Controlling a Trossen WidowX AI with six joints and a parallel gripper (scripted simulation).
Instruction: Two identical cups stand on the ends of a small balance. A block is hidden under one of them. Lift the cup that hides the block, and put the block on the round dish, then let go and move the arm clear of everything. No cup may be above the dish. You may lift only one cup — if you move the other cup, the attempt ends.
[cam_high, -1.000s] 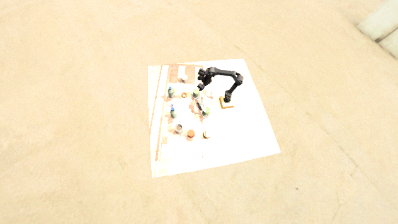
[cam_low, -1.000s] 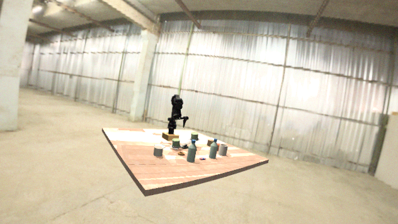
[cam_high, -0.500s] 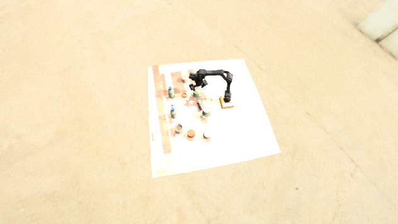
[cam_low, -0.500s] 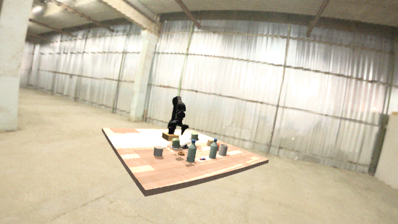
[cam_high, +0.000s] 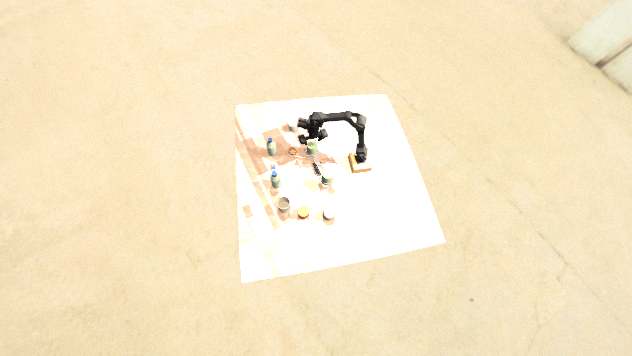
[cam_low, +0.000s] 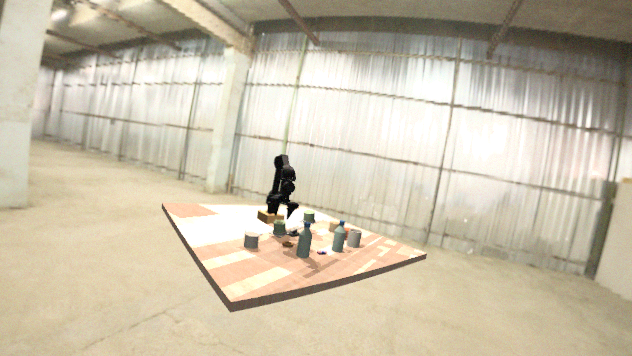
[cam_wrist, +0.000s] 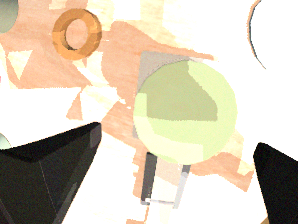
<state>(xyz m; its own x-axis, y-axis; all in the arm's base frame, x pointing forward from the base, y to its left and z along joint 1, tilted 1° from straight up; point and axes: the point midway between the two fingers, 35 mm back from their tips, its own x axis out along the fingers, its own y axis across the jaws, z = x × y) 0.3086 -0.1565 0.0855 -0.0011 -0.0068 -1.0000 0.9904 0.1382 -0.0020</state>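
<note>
Right now my gripper tip is 8 cm above the grey block. Round my gripper tip: balance beam: 2 cm behind, 14 cm to the left, 8 cm below; then orange object: 17 cm ahead, 41 cm to the left, 8 cm below.
</note>
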